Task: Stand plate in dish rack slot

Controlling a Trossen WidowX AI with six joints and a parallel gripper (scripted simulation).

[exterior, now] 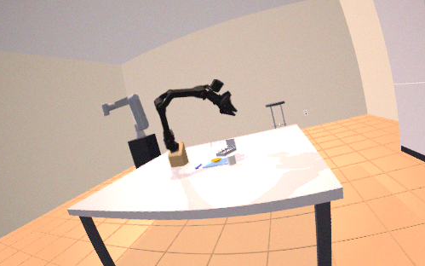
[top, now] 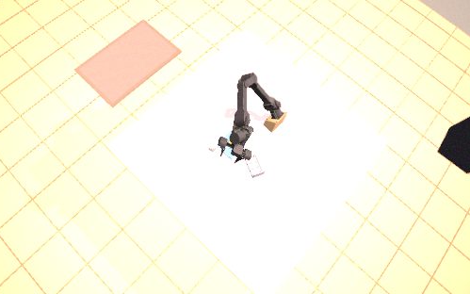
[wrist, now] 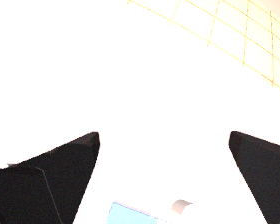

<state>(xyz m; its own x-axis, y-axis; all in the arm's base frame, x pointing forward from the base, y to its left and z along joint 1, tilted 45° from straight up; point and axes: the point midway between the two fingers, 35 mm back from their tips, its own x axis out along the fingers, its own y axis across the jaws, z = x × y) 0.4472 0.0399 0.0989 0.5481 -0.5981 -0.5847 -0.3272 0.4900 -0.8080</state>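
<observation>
Right now the yellow plate is 170 mm behind my gripper tip, 70 mm to the right of it and 230 mm below it. Round my gripper tip: white cup (60 mm behind, 160 mm to the right, 220 mm below); wire dish rack (140 mm behind, 120 mm to the left, 220 mm below); blue spoon (270 mm behind, 100 mm to the right, 240 mm below).
</observation>
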